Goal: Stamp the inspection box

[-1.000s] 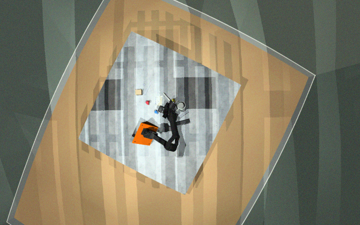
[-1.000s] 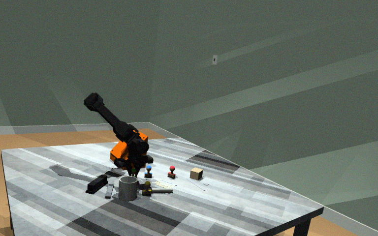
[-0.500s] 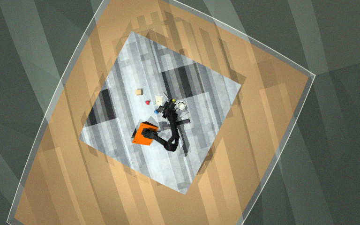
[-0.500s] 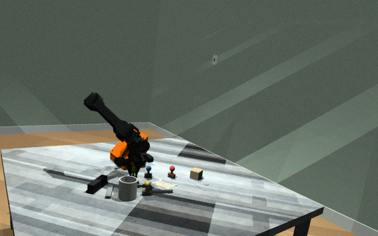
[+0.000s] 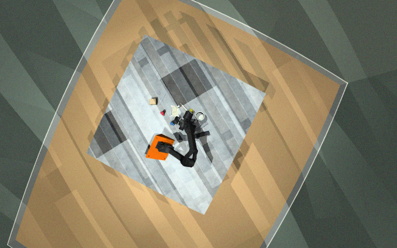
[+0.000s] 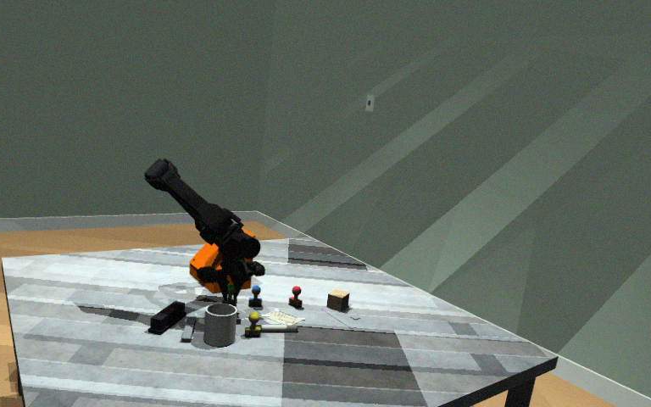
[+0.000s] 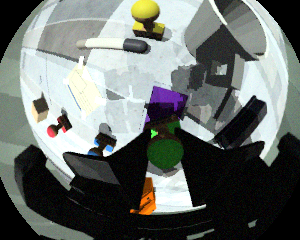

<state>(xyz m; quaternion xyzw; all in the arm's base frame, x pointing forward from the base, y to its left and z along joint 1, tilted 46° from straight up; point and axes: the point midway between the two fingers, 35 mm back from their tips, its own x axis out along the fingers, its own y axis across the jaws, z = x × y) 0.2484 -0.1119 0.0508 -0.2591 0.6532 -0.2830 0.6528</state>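
The dark purple ink pad lies 50 mm below my gripper tip. From my gripper tip the other things lie so: green-knobbed stamp: right at my gripper tip; blue-knobbed stamp: 50 mm behind, 110 mm to the left, 30 mm below; yellow-knobbed stamp: 130 mm ahead, 30 mm below.
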